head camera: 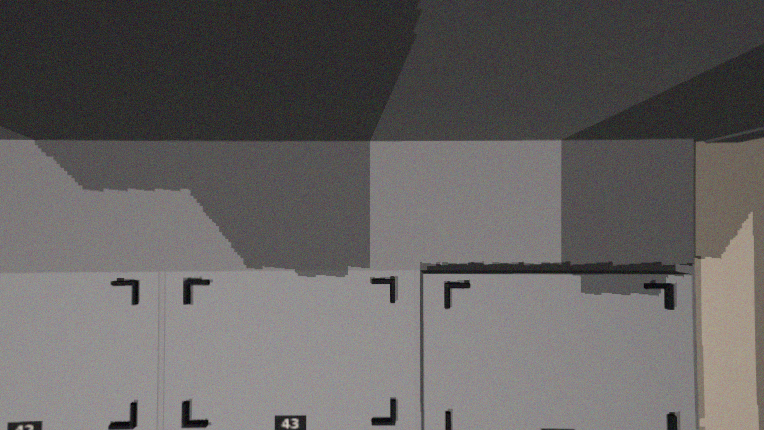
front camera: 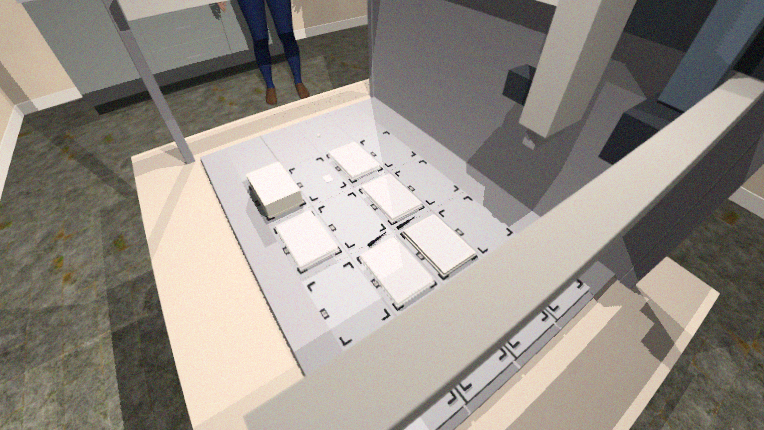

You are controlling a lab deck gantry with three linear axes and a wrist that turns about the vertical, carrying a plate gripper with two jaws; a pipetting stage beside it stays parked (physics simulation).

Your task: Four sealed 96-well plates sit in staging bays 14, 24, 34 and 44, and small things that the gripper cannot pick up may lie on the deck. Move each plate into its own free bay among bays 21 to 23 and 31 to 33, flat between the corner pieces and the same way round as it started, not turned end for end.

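Places are measured from the robot's base along level axes (x ahead, y left, z up), in centimetres.
Pixels of known places: robot's base, link origin: (front camera: 250, 187).
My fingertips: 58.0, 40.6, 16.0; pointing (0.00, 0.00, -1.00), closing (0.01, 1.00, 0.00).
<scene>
Ahead of a thing's pixels: the offset from my fingertips to its middle, as dx, dy, dz. "*": to the spot under its first point.
In the front view, white plates lie flat in four bays: one plate {-51.6, -14.9, -15.3} (front camera: 353, 159) in bay 31, one plate {-35.2, -14.9, -15.3} (front camera: 391, 197) in bay 32, one plate {-18.8, -14.9, -15.3} (front camera: 439, 244) in bay 33 and one plate {-18.8, -25.6, -15.3} (front camera: 397, 273) in bay 23. Their end-for-end direction is too faint to tell. Bay 22 {* -35.8, -25.4, -16.0} (front camera: 350, 216) holds no plate. Bay 21 holds a small white piece {-49.8, -23.5, -15.9} (front camera: 327, 178). In the head view, the visible parts of bay 43 {* -19.0, -4.0, -16.0} (head camera: 288, 347) and bay 44 {* -2.4, -3.5, -14.5} (head camera: 556, 347) hold no plate. The gripper's dark body shows at the right, away from the plates; its jaws are hidden.
A tall white block {-51.6, -36.3, -13.9} (front camera: 274, 189) stands in bay 11. Another white plate {-35.2, -36.3, -15.3} (front camera: 307, 240) lies in bay 12. Two dark pen-like sticks {-27.1, -24.1, -15.7} (front camera: 376, 238) {-27.3, -16.5, -15.7} (front camera: 405, 222) lie between the bays. A pale rail (front camera: 534, 224) crosses in front and hides much of the staging bays.
</scene>
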